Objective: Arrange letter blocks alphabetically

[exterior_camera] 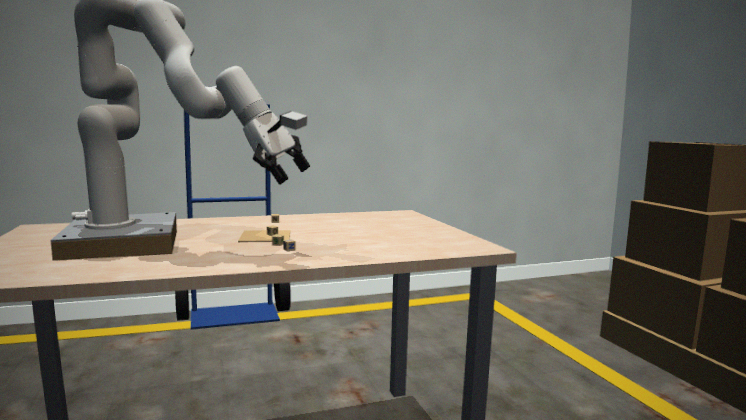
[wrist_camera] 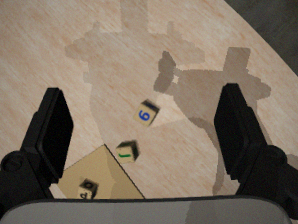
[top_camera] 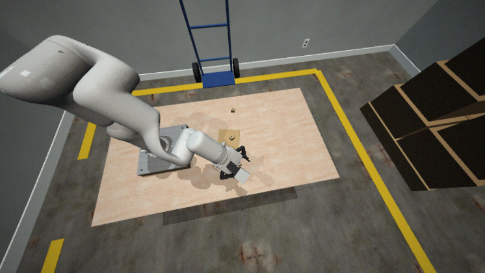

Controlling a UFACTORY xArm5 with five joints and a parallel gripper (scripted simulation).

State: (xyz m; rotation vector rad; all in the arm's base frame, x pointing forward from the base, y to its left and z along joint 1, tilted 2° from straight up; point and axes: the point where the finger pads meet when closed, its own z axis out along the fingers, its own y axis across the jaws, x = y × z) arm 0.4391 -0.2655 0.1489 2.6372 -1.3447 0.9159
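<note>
The tan mat is 24 cm to the left of my hand, 21 cm below it and 2 cm behind it. Also, from my hand: block 46 cm to the left, 20 cm below, 5 cm ahead.
</note>
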